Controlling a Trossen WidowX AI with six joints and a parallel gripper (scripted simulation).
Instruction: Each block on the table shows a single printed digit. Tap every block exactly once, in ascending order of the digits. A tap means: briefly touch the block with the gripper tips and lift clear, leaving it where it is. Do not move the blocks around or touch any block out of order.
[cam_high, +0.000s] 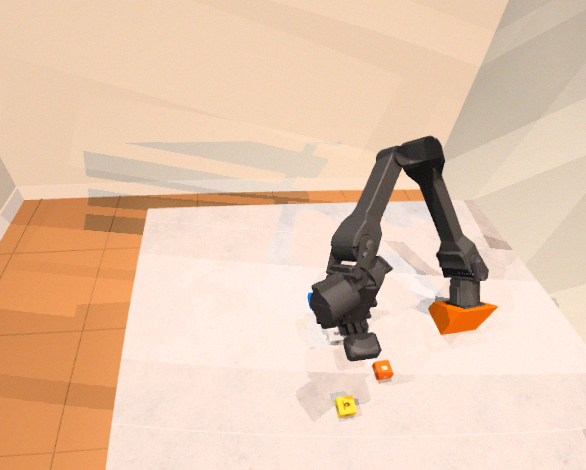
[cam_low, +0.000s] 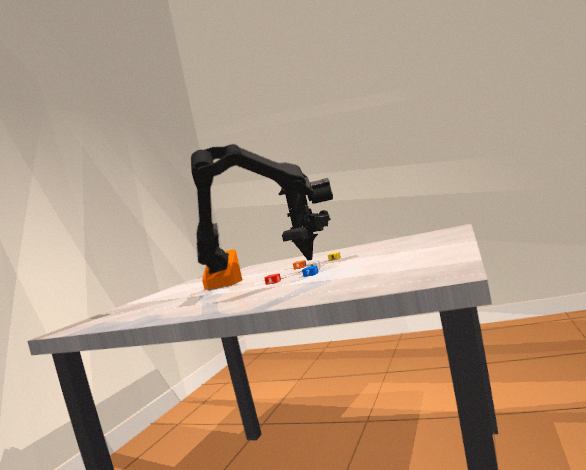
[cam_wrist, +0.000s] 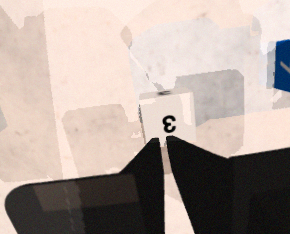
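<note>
The white block is 20 mm below my gripper tip, 10 mm to the right of it and 10 mm ahead of it. The rest, counted from my gripper tip: orange block (90 mm to the left, 60 mm behind, 20 mm below); blue block (100 mm to the right, 20 mm below, 20 mm ahead); red block (120 mm to the right, 80 mm behind, 20 mm below).
</note>
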